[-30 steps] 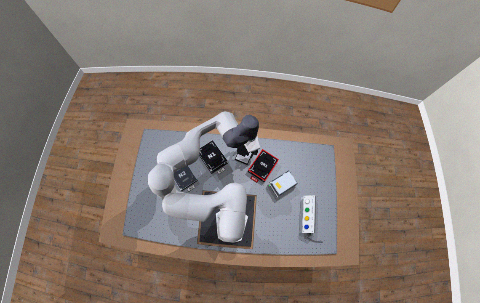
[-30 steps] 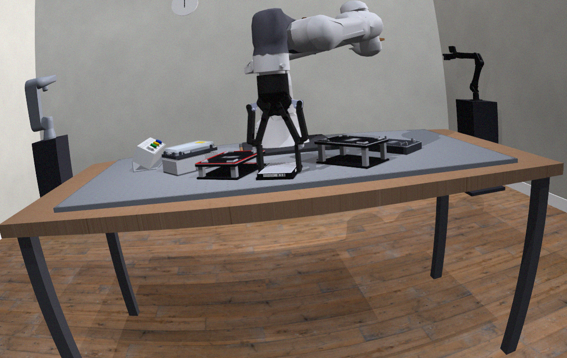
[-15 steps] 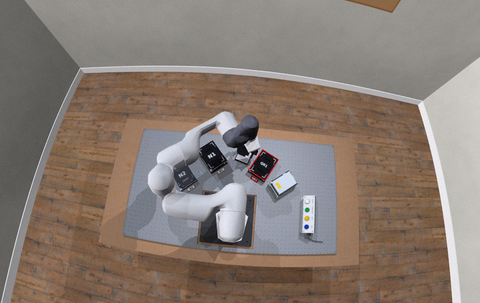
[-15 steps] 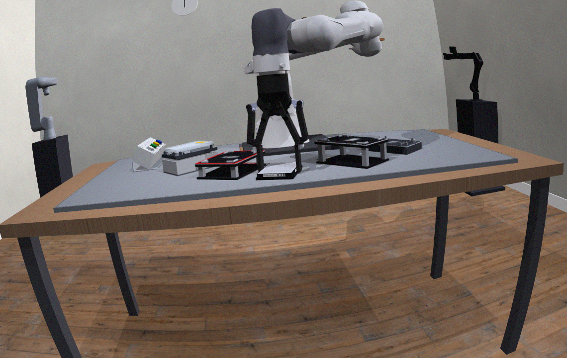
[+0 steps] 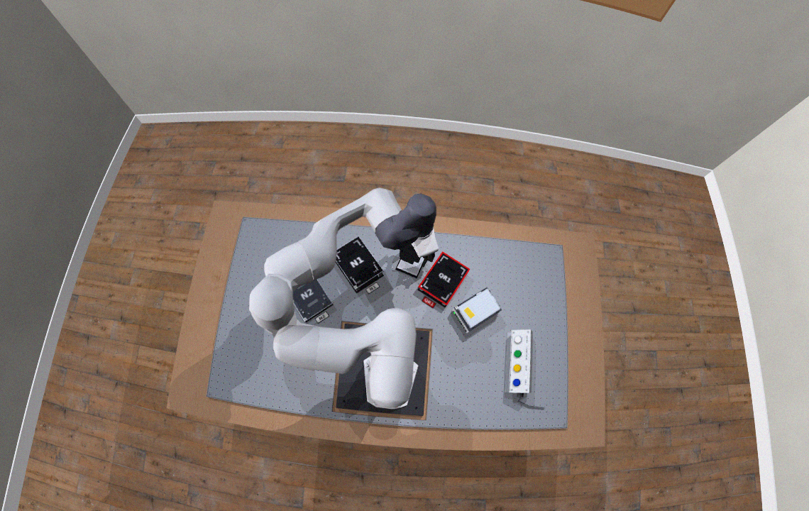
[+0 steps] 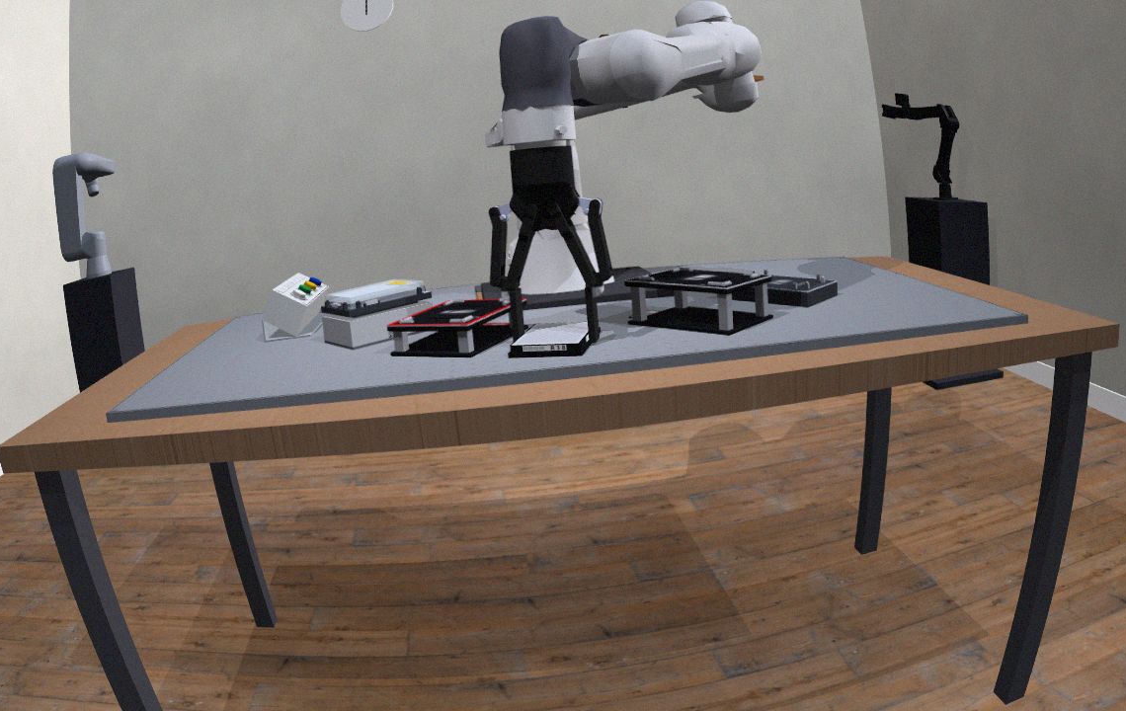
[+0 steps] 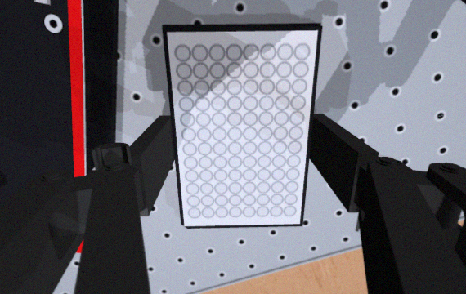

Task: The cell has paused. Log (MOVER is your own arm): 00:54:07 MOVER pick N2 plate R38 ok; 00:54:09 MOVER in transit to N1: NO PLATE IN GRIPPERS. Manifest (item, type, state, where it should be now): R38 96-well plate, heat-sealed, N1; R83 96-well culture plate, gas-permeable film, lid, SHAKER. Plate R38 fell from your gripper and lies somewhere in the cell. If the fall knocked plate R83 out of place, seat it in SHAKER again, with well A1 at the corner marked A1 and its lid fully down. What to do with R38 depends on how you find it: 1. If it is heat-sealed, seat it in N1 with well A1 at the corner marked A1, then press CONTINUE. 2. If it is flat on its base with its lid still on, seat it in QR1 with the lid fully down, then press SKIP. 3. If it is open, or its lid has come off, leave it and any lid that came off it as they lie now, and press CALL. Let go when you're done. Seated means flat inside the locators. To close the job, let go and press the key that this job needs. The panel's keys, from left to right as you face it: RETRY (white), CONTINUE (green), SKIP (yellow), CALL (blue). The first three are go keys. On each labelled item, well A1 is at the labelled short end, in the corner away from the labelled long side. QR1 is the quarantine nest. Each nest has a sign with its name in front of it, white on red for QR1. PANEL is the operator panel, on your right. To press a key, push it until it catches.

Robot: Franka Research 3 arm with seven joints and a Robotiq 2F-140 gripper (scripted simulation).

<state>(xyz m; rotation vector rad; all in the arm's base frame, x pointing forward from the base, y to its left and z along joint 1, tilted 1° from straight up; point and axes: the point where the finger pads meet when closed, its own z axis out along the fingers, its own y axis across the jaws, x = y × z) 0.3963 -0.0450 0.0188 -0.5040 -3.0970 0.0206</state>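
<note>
Right now the plate R38 is 20 mm below my hand. The rest, counted from my hand: N1 nest: 50 mm behind, 200 mm to the left, 30 mm above; QR1 nest: 70 mm behind, 120 mm to the right, 10 mm above; retry key: 290 mm behind, 390 mm to the right, 40 mm above.
</note>
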